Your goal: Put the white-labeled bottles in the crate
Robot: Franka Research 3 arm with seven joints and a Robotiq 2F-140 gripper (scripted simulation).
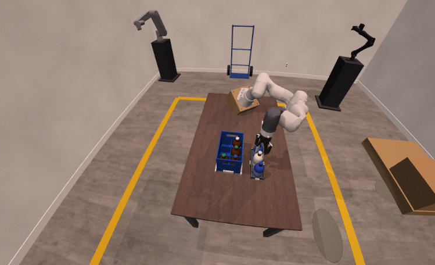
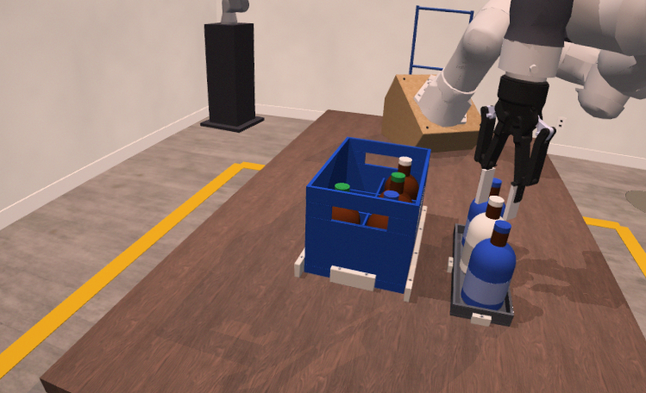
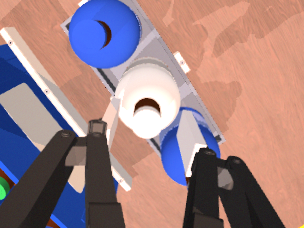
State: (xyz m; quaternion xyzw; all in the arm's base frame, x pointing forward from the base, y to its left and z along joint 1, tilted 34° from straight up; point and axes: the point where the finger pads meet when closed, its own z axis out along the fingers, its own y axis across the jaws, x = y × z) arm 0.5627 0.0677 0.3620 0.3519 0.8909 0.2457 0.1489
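My gripper is now 9 cm above the white-labeled bottle. From my hand the other things lie so: blue-labeled bottle: 9 cm below, 9 cm ahead, 1 cm to the left; then blue crate: 22 cm to the right, 9 cm below, 1 cm behind.
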